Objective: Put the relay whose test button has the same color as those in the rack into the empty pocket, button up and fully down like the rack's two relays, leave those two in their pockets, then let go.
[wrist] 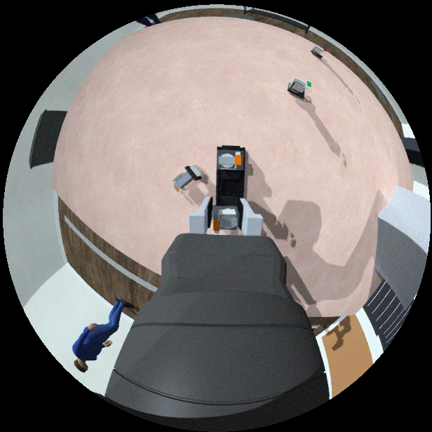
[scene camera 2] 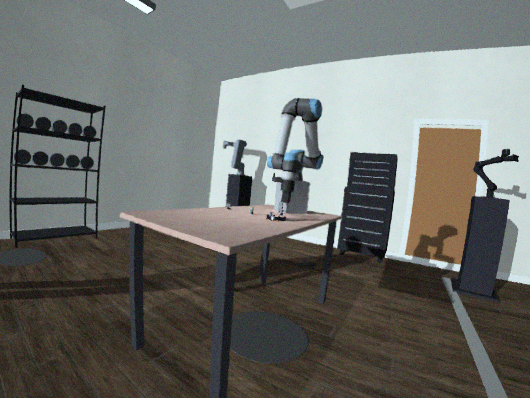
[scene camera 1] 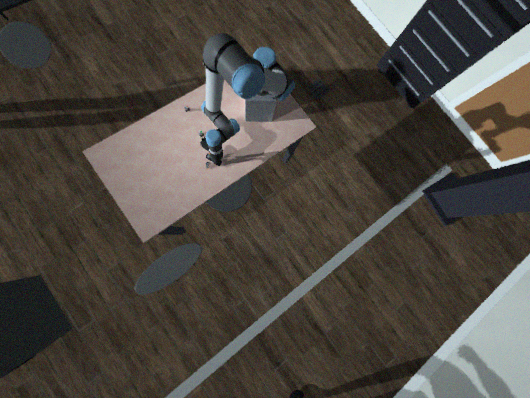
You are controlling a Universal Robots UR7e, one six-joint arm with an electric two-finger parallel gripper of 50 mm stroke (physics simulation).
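Frame: origin at the arm's base, x down, y right, z back, level; metres.
Seen in the pictures: gripper, fingertip midpoint: (scene camera 2: 279, 213).
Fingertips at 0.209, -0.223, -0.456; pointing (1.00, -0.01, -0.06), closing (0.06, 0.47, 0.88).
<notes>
Pixels of each thing's top centre, then the offset from my fingertips to it, as dx, dy, dz. Level surfaces: height alone.
- green-button relay, top centre: (scene camera 2: 252, 207) -0.003, +0.215, +0.003
- red-button relay, top centre: (scene camera 2: 229, 203) -0.003, +0.425, +0.001
- pink table, surface height: dx +0.041
The black rack (wrist: 218, 185) is below my gripper in the wrist view. An orange-button relay (wrist: 228, 161) sits in its far pocket; the middle pocket is empty. My gripper (wrist: 224, 206) (scene camera 2: 283, 212) is shut on another orange-button relay (wrist: 228, 219), button up, low over the rack's near end, slightly left of its line. That relay hides the near pocket; I cannot tell whether they touch. A third orange-button relay (wrist: 187, 180) lies tipped on its side left of the rack. A green-button relay (wrist: 297, 88) (scene camera 2: 251, 210) and a red-button relay (wrist: 317, 51) (scene camera 2: 228, 206) stand farther off.
The pink table (scene camera 1: 145, 160) (scene camera 2: 195, 227) bears all of these. The grey pedestal (scene camera 1: 259, 110) (wrist: 400, 235) of the arm stands at the table's right part in the wrist view. A person in blue (wrist: 95, 340) shows beyond the table's edge.
</notes>
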